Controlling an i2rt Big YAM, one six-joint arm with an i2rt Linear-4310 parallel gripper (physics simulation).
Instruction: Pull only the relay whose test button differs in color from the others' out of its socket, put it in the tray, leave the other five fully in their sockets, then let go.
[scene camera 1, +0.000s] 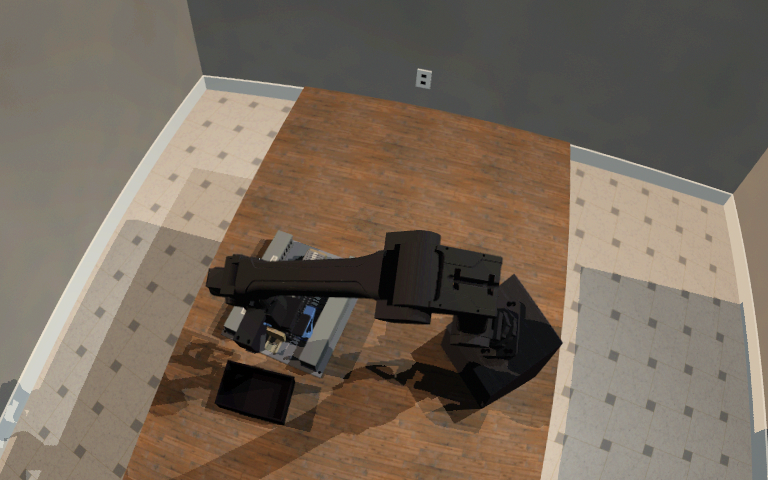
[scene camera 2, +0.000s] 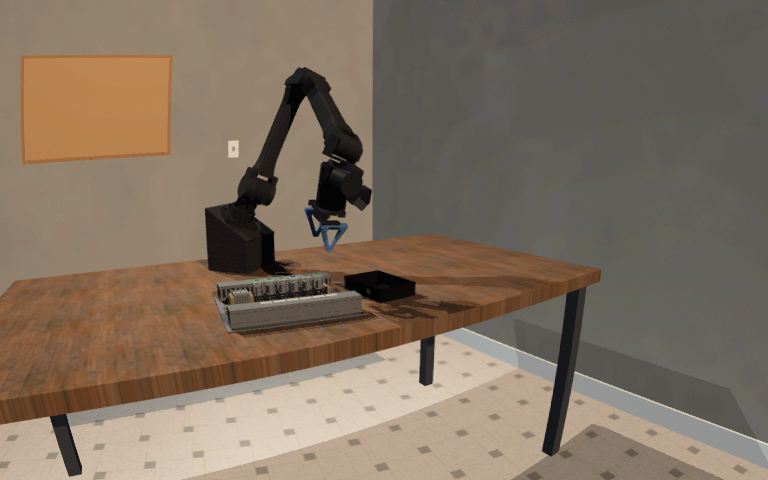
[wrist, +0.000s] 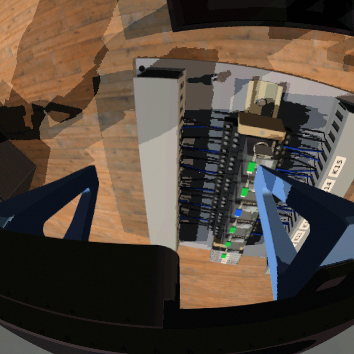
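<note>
The relay with the blue test button stands in the socket row, level with its neighbours. The other relays show green buttons, such as the nearest to the tan end block; two are on that side of the blue one, three on the other. My gripper is open and empty, well above the panel. In the wrist view the row lies right of the middle between the fingertips, close to the right finger, which hides part of the relays' right side. The black tray stands beside the panel's end.
Long grey wire ducts flank the relay row on both sides; one carries labels. A tan end block stands at the row's tray end. Blue and black wires run between row and ducts. All stands on a wooden table.
</note>
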